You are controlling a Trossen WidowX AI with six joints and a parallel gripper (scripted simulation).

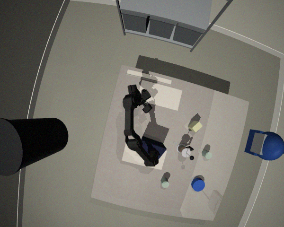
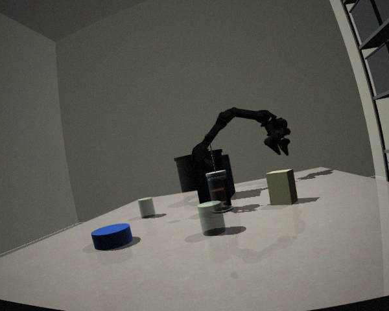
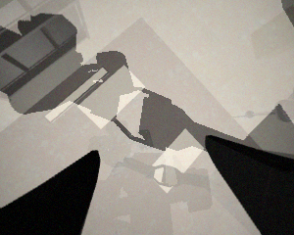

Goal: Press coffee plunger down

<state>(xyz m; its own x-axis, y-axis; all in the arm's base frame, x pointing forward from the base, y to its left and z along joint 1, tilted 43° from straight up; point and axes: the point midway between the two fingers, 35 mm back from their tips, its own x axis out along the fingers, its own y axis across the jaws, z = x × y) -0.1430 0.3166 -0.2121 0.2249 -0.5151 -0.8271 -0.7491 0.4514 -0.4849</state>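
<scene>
The coffee press lies 41 cm ahead of my gripper tip and 34 cm to the right of it.
</scene>
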